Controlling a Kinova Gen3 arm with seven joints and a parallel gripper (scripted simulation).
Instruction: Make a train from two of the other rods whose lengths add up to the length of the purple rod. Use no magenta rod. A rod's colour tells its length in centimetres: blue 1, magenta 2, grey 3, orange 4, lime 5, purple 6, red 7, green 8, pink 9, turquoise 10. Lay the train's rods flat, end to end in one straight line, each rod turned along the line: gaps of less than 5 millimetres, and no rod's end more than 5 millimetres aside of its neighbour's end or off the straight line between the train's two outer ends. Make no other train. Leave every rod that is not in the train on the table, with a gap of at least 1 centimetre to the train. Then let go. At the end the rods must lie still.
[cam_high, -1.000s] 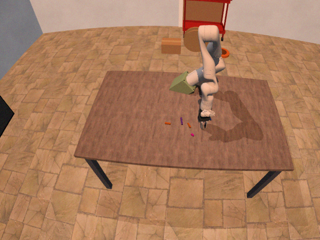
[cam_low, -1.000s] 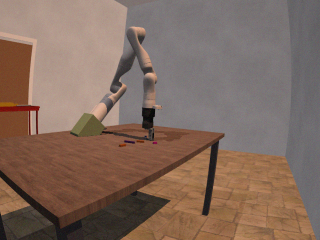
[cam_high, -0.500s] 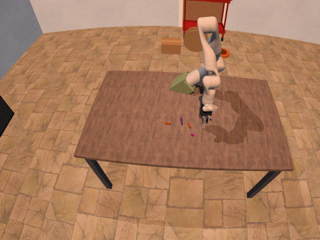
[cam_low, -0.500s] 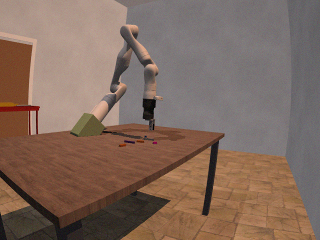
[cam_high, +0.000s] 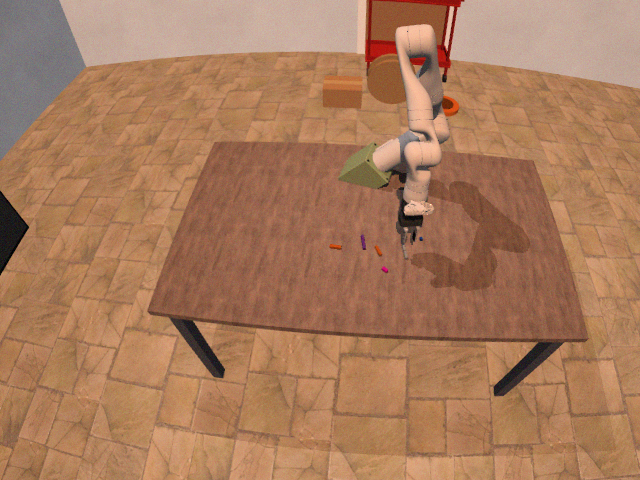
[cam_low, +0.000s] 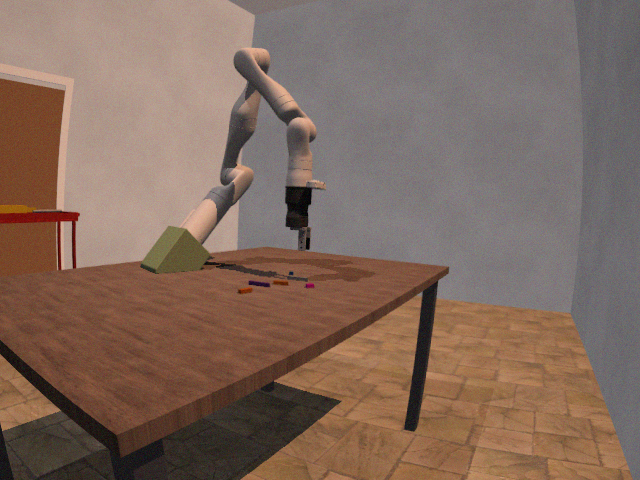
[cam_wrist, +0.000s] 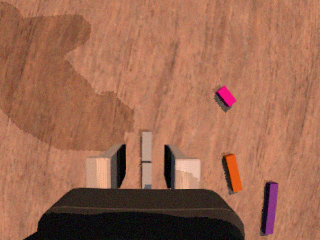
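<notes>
Right now my hand is 8 cm past the blue rod, 6 cm to the right of it and 10 cm above it. The rest, counted from my hand: magenta rod 7 cm ahead, 7 cm to the right, 10 cm below; purple rod 5 cm behind, 15 cm to the right, 10 cm below; orange rod 2 cm behind, 25 cm to the right, 10 cm below.
</notes>
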